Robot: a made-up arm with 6 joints.
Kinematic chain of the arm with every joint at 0, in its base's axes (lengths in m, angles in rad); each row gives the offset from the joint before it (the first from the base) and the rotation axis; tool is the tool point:
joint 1: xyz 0 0 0.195 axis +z
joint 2: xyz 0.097 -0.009 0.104 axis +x
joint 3: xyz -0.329 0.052 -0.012 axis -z
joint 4: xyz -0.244 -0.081 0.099 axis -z
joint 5: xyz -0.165 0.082 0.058 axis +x
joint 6: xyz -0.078 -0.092 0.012 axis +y
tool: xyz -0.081 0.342 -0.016
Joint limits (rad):
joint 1: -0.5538..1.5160
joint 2: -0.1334..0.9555
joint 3: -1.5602..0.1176
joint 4: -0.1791..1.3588
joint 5: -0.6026..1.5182
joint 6: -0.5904..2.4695
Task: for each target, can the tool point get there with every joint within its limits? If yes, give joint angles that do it. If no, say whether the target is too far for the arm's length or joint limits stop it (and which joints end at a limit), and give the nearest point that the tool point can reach.
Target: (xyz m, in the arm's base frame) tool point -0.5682 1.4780 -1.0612
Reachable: no: too far | nearest point -0.4379 0.6454 0.2242 | short by 1.537 m
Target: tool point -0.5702 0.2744 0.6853
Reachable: yes | joints -0.2127 0.1103 -0.4481 0.9109 0.9400 0.4592
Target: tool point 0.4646 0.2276 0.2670
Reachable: no: joint limits stop it (at a limit: joint 1, joint 3, joint 4, joint 5) | nearest point 0.5831 -0.1475 0.2570 | short by 0.394 m
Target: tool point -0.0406 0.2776 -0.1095
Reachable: no: joint limits stop it (at a limit: joint 2, joint 3, joint 4, joint 5, joint 6) | nearest point -0.0576 0.3939 0.2212 | short by 0.351 m
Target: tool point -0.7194 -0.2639 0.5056
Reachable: yes | joints 0.2393 0.4840 -0.7571 0.4353 0.3368 -0.0687
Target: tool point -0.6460 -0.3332 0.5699
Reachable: yes | joints -0.0821 0.4672 -0.7951 0.2836 1.1348 1.6344
